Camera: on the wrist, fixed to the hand. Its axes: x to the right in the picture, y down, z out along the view.
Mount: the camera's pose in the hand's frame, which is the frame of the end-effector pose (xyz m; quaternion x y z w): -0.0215 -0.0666 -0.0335 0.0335 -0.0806 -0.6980 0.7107
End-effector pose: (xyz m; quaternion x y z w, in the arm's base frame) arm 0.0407 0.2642 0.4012 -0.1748 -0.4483 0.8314 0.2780
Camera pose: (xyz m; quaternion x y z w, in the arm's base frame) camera 0.0960 0.3021 0.4402 0.2650 -0.4352 0.4259 0.7476
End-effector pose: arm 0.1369 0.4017 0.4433 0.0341 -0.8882 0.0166 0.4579
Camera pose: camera 0.1816 0.3383 0.4451 0.6609 -0.6438 -0.2808 0.2643
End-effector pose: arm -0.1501 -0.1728 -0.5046 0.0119 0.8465 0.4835 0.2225
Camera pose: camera -0.1308 -0.2405 -0.5371 -0.5360 0.6082 0.1590 0.5635
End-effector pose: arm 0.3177 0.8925 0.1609 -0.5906 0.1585 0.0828 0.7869
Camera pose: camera 0.3136 0.8425 0.2201 -0.4974 -0.3603 -0.4481 0.6496
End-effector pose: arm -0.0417 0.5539 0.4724 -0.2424 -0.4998 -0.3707 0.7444
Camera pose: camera -0.0805 0.4956 0.4391 0.1716 -0.5968 -0.7468 0.2381
